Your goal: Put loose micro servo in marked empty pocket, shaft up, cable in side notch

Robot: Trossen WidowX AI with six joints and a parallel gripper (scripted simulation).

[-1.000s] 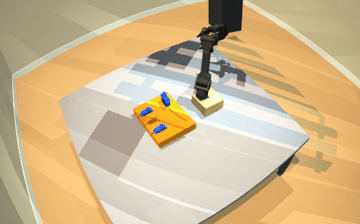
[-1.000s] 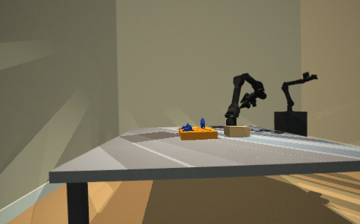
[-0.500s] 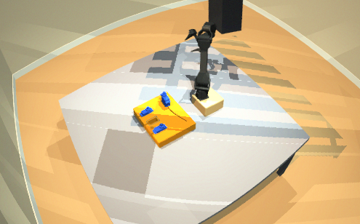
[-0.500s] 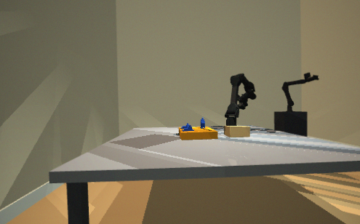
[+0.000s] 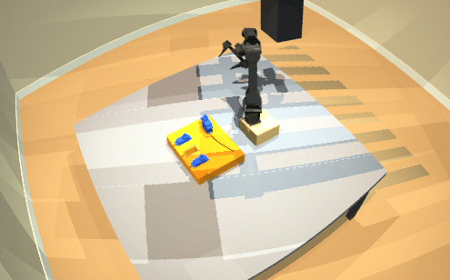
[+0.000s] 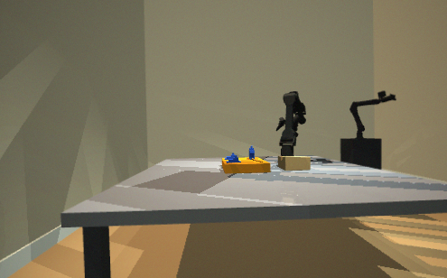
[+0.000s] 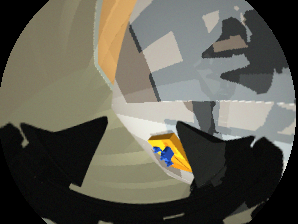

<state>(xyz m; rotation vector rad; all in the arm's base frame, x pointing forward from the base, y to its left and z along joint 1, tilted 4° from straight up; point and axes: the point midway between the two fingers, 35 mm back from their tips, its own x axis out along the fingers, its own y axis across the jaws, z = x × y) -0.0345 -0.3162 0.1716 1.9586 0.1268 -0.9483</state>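
The orange deck is 35 cm to the left of my gripper tip, 23 cm ahead of it and 17 cm below it.
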